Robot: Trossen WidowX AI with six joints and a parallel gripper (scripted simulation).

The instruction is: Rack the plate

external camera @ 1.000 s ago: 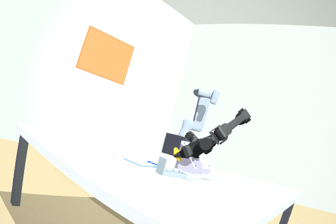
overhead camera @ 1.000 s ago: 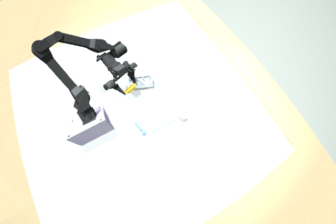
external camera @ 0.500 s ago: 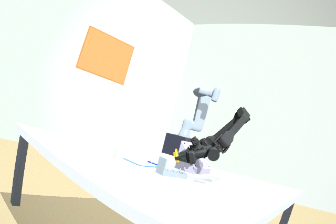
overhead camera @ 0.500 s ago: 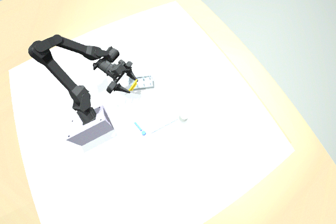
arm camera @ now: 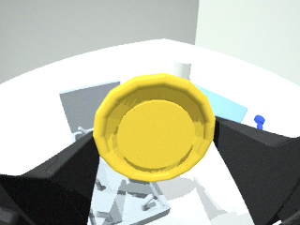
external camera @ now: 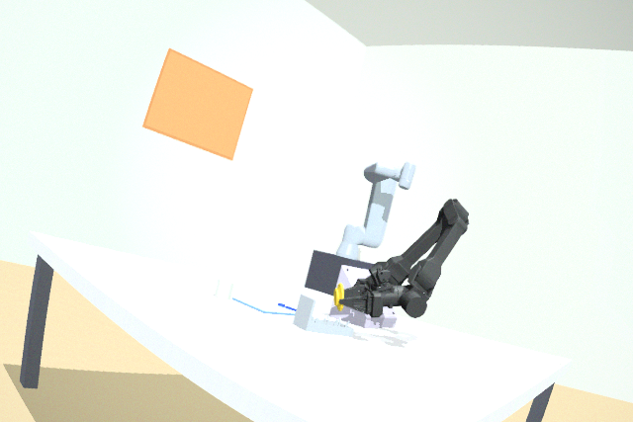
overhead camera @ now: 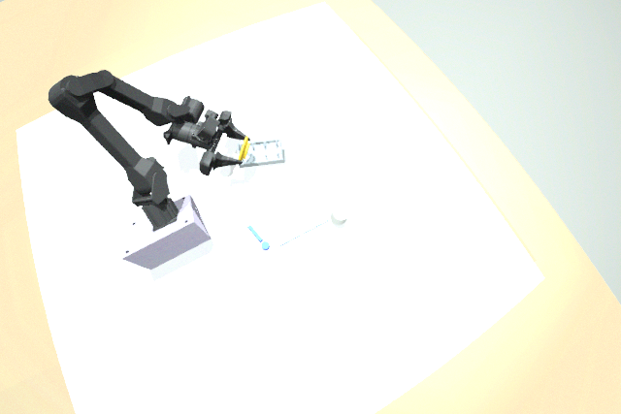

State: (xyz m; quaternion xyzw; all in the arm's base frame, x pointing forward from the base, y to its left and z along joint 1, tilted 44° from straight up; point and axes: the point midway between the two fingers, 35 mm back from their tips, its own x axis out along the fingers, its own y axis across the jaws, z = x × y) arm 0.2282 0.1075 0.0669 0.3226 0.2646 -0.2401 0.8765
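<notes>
Now: the grey dish rack 60 mm below my gripper tip, 40 mm ahead of it and 20 mm to the left of it. From my gripper tip the other things lie so: yellow plate 10 mm behind; light blue mat 190 mm to the right, 80 mm below, 50 mm ahead; blue spoon 220 mm to the right, 80 mm below, 60 mm behind.
</notes>
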